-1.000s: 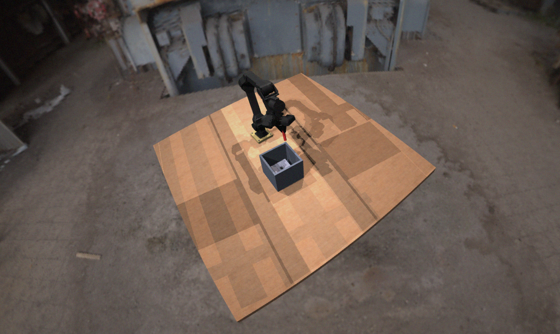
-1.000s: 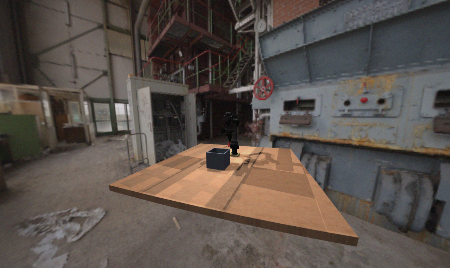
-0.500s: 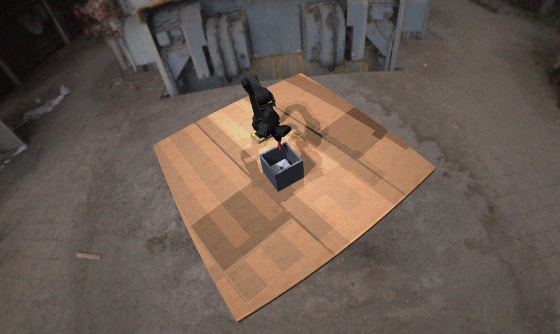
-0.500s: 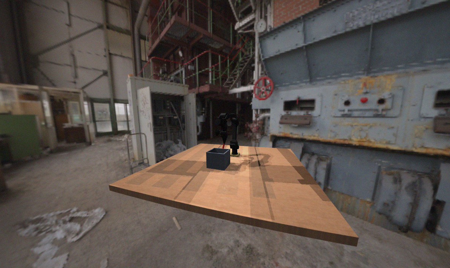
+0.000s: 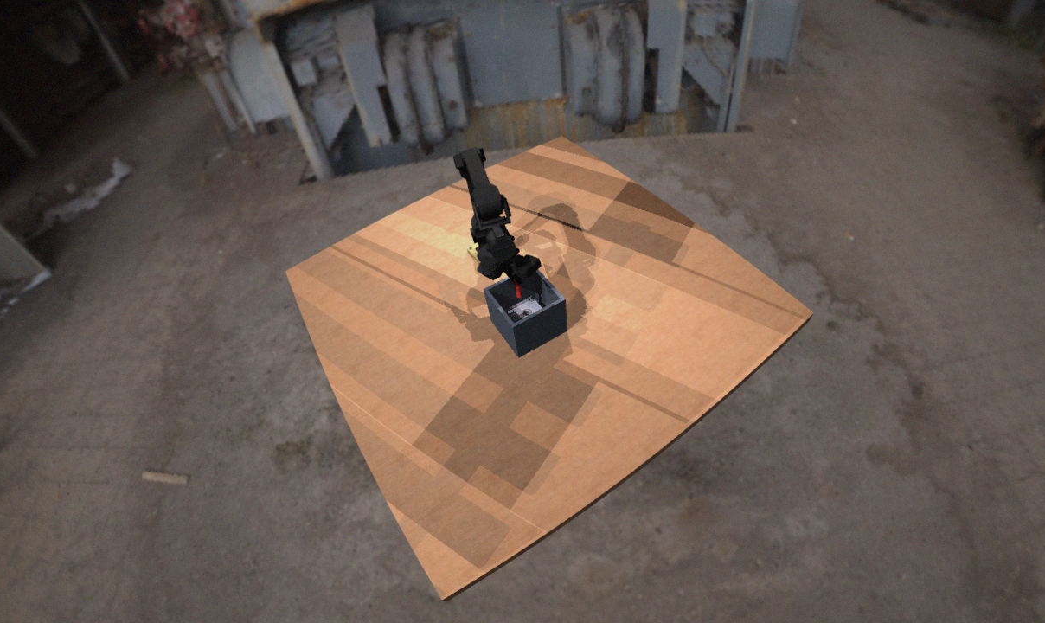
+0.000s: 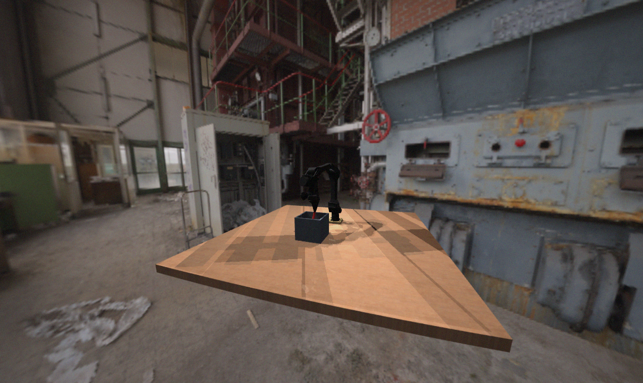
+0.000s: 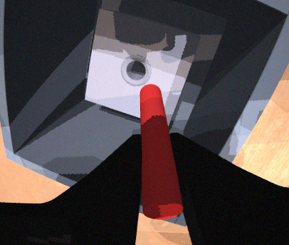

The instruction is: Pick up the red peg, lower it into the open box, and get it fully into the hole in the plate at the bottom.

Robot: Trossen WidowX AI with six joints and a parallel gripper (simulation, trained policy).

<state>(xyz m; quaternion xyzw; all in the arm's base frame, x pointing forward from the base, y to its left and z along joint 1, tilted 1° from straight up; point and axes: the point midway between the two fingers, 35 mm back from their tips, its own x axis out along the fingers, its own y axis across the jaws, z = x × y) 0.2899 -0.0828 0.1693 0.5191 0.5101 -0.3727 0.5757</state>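
Right now my gripper tip is right at the red peg. Round my gripper tip: plate: 3 cm ahead, 1 cm to the right, 10 cm below.
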